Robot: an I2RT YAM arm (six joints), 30 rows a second.
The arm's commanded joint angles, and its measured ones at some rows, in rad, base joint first. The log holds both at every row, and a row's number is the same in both.
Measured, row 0:
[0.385 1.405 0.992 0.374 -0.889 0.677]
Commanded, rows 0 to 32:
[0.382 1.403 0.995 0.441 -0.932 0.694]
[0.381 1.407 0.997 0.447 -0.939 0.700]
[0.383 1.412 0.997 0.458 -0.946 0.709]
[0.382 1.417 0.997 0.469 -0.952 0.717]
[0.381 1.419 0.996 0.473 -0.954 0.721]
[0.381 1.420 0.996 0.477 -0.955 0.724]
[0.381 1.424 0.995 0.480 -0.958 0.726]
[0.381 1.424 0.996 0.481 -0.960 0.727]
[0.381 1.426 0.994 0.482 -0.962 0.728]
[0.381 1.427 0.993 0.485 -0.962 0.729]
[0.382 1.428 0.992 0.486 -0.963 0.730]
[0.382 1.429 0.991 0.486 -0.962 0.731]
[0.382 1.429 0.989 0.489 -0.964 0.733]
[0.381 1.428 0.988 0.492 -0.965 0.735]
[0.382 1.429 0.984 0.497 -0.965 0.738]
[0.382 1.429 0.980 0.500 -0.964 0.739]
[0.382 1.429 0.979 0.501 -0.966 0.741]
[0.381 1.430 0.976 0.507 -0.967 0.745]
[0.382 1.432 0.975 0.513 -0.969 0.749]
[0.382 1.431 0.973 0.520 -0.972 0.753]
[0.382 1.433 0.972 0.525 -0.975 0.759]
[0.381 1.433 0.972 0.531 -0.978 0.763]
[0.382 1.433 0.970 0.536 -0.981 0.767]
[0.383 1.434 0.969 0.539 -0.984 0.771]
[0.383 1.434 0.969 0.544 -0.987 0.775]
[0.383 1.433 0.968 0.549 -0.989 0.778]
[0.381 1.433 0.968 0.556 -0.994 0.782]
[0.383 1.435 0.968 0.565 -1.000 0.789]
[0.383 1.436 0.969 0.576 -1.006 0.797]
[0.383 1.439 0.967 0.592 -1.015 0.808]
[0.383 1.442 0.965 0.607 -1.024 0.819]
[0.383 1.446 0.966 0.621 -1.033 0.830]
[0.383 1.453 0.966 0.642 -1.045 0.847]
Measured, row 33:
[0.378 1.447 0.965 0.540 -0.953 0.788]
